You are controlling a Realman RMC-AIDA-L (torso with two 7-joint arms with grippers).
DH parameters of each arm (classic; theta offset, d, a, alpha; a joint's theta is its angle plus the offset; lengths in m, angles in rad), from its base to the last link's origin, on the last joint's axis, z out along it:
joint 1: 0 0.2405 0 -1.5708
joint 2: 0 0 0 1.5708
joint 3: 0 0.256 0 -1.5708
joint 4: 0 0 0 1.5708
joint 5: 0 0.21 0 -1.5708
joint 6: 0 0 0 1.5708
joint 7: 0 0.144 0 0
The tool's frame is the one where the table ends.
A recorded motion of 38 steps. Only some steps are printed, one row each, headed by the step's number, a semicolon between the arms.
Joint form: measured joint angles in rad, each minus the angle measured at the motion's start. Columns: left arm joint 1, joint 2, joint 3, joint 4, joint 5, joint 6, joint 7; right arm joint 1, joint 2, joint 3, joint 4, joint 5, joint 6, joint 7.
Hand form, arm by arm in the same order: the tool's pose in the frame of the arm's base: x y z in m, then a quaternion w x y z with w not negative. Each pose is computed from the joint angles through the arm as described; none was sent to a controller.
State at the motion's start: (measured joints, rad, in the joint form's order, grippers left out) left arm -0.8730 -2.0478 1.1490 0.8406 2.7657 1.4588 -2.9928; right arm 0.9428 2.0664 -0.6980 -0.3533 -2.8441 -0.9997 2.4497
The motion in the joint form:
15: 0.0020 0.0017 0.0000 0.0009 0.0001 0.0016 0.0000; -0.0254 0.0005 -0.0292 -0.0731 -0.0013 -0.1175 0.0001
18: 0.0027 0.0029 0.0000 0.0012 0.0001 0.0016 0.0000; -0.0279 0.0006 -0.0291 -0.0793 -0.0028 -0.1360 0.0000
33: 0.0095 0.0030 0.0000 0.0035 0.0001 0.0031 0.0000; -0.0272 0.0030 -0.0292 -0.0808 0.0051 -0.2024 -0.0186
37: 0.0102 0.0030 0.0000 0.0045 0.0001 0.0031 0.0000; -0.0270 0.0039 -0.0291 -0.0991 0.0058 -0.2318 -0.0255
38: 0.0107 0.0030 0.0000 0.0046 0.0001 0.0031 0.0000; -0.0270 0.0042 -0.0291 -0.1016 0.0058 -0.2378 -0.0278
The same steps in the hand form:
15: -0.2131 0.3993 -0.0045 0.21589 -0.75439 -0.59209 0.18364; 0.2674 0.3960 -0.0460 0.17870 -0.82077 0.52935 -0.11915
18: -0.2135 0.3995 -0.0040 0.21648 -0.75406 -0.59228 0.18365; 0.2674 0.3940 -0.0455 0.17259 -0.82079 0.53077 -0.12165
33: -0.2158 0.3981 -0.0037 0.21602 -0.75234 -0.59445 0.18424; 0.2635 0.3852 -0.0488 0.13897 -0.82635 0.53037 -0.12861
37: -0.2159 0.3981 -0.0035 0.21623 -0.75232 -0.59447 0.18403; 0.2605 0.3847 -0.0465 0.13180 -0.82977 0.52656 -0.12979
38: -0.2161 0.3980 -0.0035 0.21621 -0.75219 -0.59463 0.18406; 0.2600 0.3843 -0.0464 0.12972 -0.83059 0.52564 -0.13036

